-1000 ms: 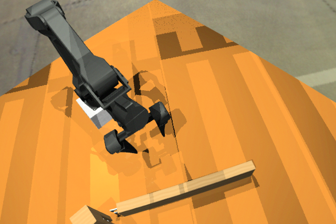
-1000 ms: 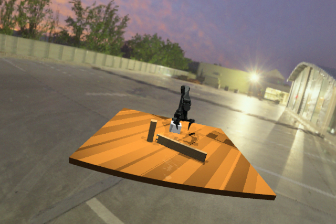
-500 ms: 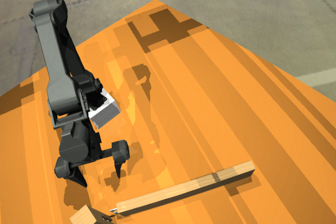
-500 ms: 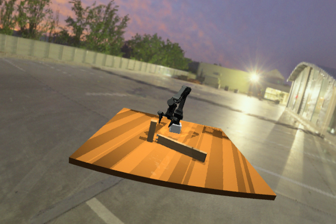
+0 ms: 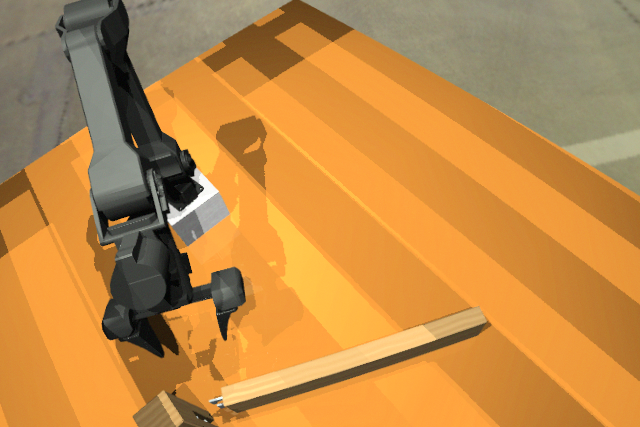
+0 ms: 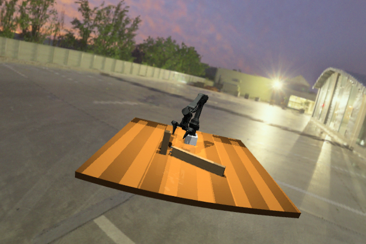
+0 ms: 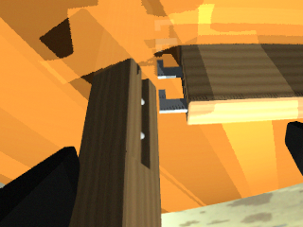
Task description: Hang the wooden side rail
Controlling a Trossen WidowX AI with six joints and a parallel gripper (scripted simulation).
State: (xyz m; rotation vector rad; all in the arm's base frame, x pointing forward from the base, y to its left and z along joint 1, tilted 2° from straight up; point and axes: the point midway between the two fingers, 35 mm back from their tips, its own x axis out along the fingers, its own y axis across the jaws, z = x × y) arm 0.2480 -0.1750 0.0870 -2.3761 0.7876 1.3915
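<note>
Now: the headboard post 9 cm to the right of my gripper tip, 5 cm below it and 5 cm ahead of it.
</note>
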